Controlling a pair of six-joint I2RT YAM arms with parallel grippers.
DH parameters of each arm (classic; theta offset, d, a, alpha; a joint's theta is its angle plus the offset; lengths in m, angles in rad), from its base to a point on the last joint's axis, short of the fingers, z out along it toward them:
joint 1: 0 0.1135 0.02 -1.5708
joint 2: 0 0 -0.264 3.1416
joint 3: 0.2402 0 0.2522 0
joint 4: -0.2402 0 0.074 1.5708
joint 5: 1.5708 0 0 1.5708
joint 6: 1.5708 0.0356 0 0
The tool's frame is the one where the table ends.
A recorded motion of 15 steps. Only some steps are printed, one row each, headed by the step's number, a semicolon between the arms.
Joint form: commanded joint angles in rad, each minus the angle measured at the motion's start. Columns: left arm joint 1, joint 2, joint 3, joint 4, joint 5, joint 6; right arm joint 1, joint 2, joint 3, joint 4, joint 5, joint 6.
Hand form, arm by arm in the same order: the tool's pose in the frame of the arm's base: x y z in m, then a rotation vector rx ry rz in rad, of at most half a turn. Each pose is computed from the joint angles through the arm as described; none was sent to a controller.
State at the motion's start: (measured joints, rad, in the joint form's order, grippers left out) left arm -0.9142 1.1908 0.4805 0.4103 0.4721 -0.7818; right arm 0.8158 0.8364 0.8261 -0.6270 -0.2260 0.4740
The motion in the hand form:
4: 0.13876 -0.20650 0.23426 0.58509 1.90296 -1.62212; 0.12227 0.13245 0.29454 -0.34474 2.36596 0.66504
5: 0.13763 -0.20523 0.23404 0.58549 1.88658 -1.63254; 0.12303 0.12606 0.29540 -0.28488 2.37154 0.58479
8: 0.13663 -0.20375 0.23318 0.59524 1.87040 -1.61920; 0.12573 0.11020 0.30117 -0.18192 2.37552 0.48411
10: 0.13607 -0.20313 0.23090 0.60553 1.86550 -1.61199; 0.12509 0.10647 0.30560 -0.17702 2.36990 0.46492
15: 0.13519 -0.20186 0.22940 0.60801 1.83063 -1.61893; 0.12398 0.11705 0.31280 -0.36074 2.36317 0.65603
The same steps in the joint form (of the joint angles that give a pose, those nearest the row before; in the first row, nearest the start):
4: 0.0064 -0.0214 -0.0002 0.1565 0.0491 0.0072; 0.0124 0.0398 0.0124 -0.0582 0.2407 0.0582
5: 0.0063 -0.0260 -0.0113 0.1794 0.0519 0.0024; -0.0029 0.0317 0.0201 -0.0956 0.3021 0.0664
8: 0.0060 -0.0326 -0.0211 0.1880 0.0460 0.0194; -0.0688 0.0097 0.0441 -0.1643 0.3547 0.0654
10: 0.0059 -0.0312 -0.0297 0.1965 0.0467 0.0309; -0.0811 0.0028 0.0601 -0.1866 0.3625 0.0534
15: 0.0061 -0.0283 -0.0486 0.2476 0.0456 0.0322; -0.0685 0.0199 0.0820 -0.1506 0.1812 -0.0095

